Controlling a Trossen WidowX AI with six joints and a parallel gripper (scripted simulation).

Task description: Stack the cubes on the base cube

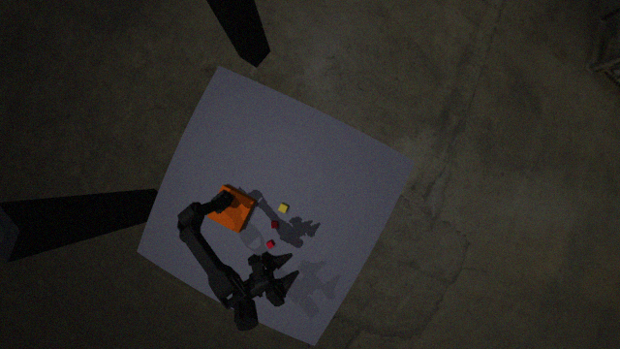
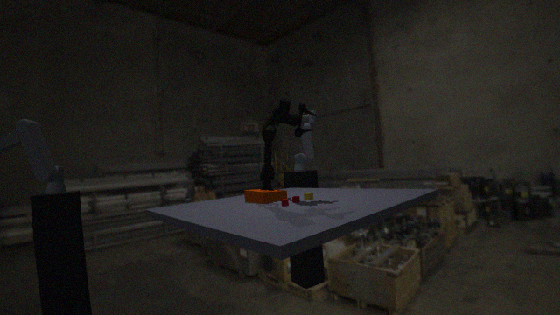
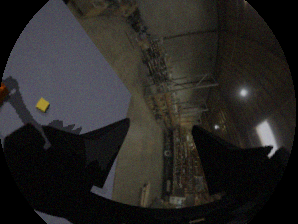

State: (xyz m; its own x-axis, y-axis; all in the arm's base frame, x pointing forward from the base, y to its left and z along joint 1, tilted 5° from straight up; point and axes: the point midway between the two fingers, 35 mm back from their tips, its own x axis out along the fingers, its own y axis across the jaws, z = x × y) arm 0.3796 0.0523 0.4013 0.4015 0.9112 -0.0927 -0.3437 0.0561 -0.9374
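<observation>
Right now my gripper tip is 42 cm above the yellow cube, 13 cm past it and 2 cm to the right of it.
</observation>
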